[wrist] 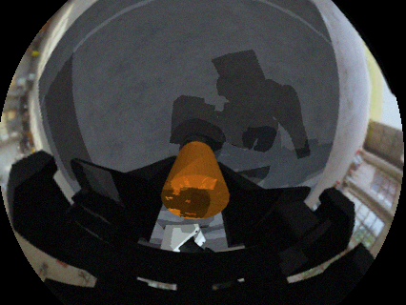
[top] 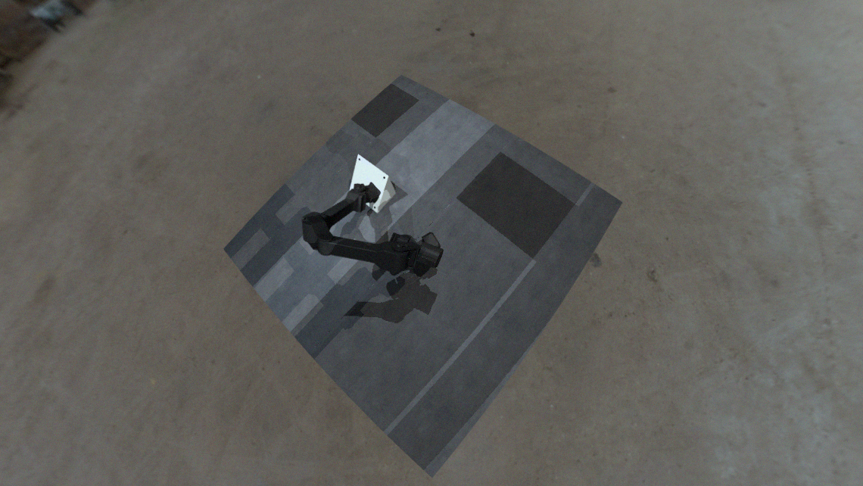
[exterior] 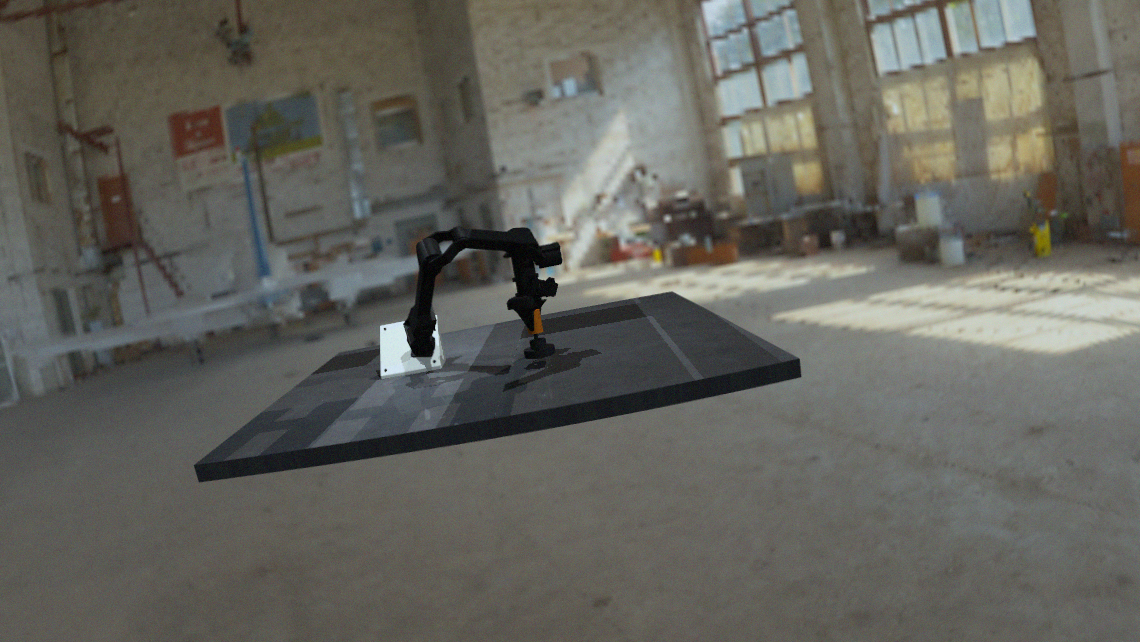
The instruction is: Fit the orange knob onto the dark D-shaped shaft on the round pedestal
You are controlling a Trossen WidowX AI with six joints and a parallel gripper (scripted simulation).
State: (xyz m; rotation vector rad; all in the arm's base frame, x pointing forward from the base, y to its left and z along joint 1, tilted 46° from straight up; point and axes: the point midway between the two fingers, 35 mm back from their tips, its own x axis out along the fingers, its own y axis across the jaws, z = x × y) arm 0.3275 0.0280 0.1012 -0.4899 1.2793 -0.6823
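My gripper tip is now 2 cm below the orange knob. From my gripper tip the other things lie so: dark round pedestal: 4 cm below.
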